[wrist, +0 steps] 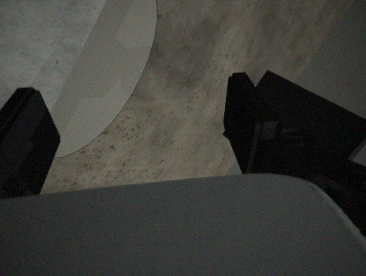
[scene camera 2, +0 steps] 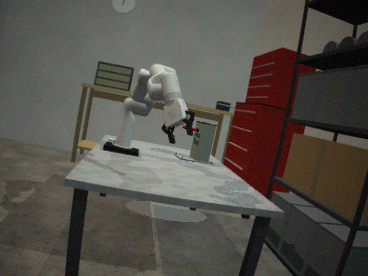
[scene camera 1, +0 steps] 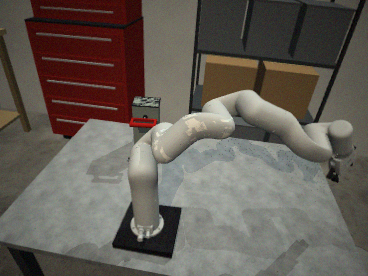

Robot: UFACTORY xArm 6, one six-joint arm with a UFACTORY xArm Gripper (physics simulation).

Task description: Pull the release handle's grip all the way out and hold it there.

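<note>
The release handle has a red grip [scene camera 1: 143, 122] [scene camera 2: 188, 129] on the front of an upright grey-green box [scene camera 1: 146, 111] [scene camera 2: 204, 142]. The box stands near the table's back left in scene camera 1. How far out the grip stands is hard to tell. My gripper [scene camera 1: 334, 178] [scene camera 2: 181, 138] [wrist: 140, 106] is open and empty, its two black fingers wide apart. It hangs at the far right in scene camera 1, well away from the handle. In scene camera 2 it overlaps the handle's area, in front of it. The handle does not show in the wrist view.
My arm's black base plate [scene camera 1: 125, 242] [scene camera 2: 119, 149] stands on the grey table [scene camera 1: 60, 205] [scene camera 2: 150, 181]. A red drawer cabinet [scene camera 1: 82, 75] [scene camera 2: 250, 135] and a shelf rack stand behind it. A pale disc [scene camera 2: 165, 212] [wrist: 120, 65] lies on the floor. A wooden bench [scene camera 2: 88, 115] stands farther back.
</note>
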